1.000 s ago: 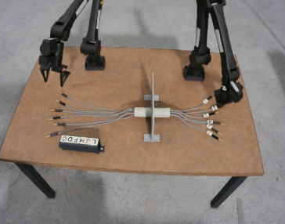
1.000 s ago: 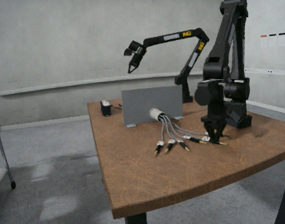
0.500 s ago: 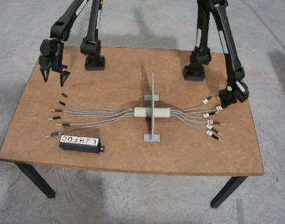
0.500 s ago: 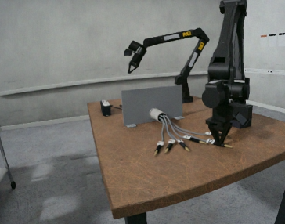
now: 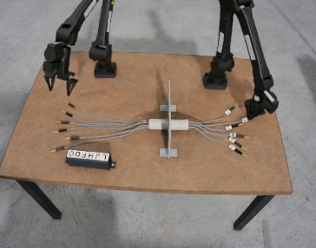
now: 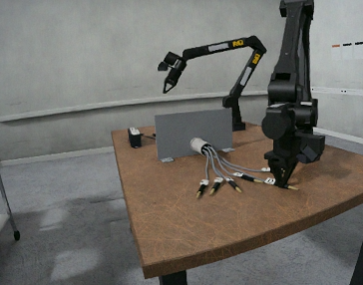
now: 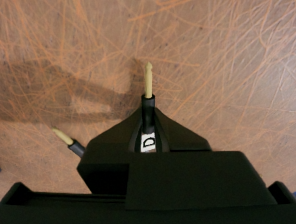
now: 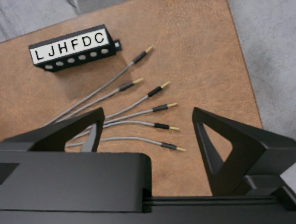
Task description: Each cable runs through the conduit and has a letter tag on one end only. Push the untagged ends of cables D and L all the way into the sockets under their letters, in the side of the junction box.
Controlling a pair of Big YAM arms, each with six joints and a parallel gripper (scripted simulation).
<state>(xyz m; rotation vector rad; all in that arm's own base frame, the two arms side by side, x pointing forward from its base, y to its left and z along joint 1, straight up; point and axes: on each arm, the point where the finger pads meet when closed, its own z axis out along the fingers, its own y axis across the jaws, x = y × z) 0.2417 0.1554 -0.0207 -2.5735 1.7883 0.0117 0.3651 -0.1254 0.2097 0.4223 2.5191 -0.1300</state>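
The tagged cable end lies 210 mm ahead of my left hand and 60 mm to the right of it.
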